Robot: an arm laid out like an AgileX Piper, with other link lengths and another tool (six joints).
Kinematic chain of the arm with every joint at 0, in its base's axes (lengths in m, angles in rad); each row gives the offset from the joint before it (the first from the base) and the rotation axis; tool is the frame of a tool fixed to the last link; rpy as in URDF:
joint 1: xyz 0 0 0.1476 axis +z
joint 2: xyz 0 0 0 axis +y
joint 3: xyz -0.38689 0 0.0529 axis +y
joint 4: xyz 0.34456 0 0.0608 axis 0.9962 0 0.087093
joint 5: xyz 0 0 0 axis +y
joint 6: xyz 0.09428 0 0.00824 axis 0.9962 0 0.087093
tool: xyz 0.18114 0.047 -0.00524 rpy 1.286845 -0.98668 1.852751
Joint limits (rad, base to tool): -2.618..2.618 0..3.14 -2.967..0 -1.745..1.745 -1.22..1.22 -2.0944..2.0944
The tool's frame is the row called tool.
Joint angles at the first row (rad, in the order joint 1, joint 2, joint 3, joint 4, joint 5, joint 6):
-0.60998, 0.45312, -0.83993, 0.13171, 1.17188, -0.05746
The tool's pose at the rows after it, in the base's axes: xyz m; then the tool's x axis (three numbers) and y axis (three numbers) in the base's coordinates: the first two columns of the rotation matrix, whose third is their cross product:
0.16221 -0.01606 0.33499 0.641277 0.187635 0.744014 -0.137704 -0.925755 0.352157
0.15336 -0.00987 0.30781 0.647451 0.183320 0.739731 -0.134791 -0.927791 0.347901
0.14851 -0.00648 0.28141 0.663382 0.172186 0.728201 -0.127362 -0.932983 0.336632
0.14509 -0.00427 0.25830 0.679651 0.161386 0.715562 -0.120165 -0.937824 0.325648
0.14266 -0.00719 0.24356 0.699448 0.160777 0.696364 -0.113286 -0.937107 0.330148
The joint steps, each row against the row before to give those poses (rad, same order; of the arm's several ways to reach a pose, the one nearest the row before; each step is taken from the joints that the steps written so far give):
0.00008, -0.10386, 0.09105, -0.00007, -0.00001, 0.00007
-0.00008, -0.06332, 0.07350, 0.00007, -0.00001, -0.00008
-0.00001, -0.03757, 0.06403, 0.00000, 0.00002, 0.00000
-0.00097, -0.02650, 0.05439, 0.00002, -0.00090, -0.00121
0.00005, -0.00393, 0.03020, -0.01427, -0.00391, -0.00555

